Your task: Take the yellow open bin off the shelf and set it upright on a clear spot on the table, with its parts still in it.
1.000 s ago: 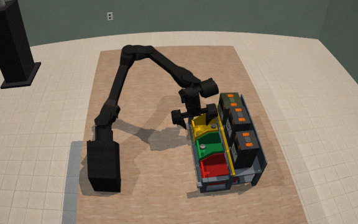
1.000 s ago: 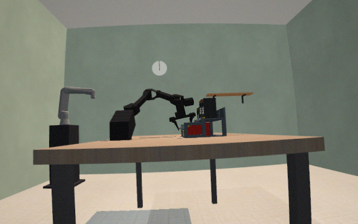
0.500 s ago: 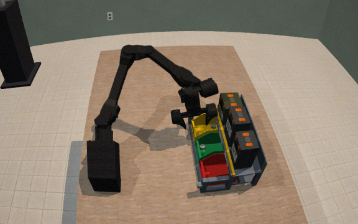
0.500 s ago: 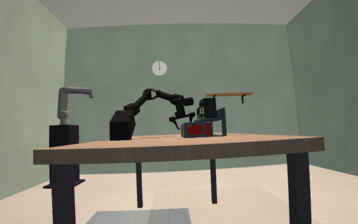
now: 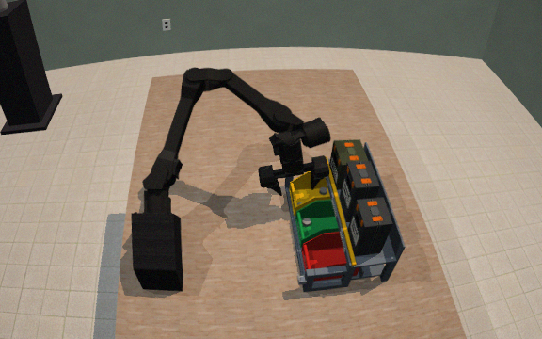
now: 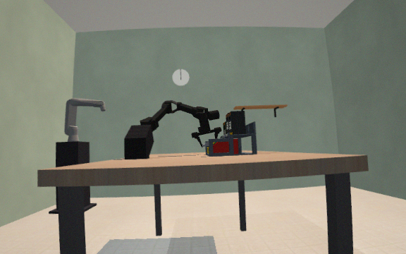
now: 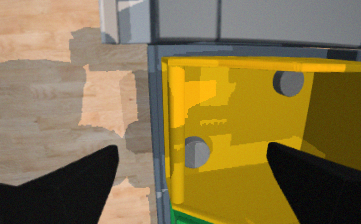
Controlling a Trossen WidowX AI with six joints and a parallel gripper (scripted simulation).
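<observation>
Right now the yellow bin is 6 cm ahead of my hand and 4 cm below it. From my hand the other things lie so: red bin: 7 cm ahead, 22 cm to the right, 4 cm below; yellow rail: 10 cm ahead, 11 cm to the right, 2 cm above; green bin: 7 cm ahead, 11 cm to the right, 4 cm below.
</observation>
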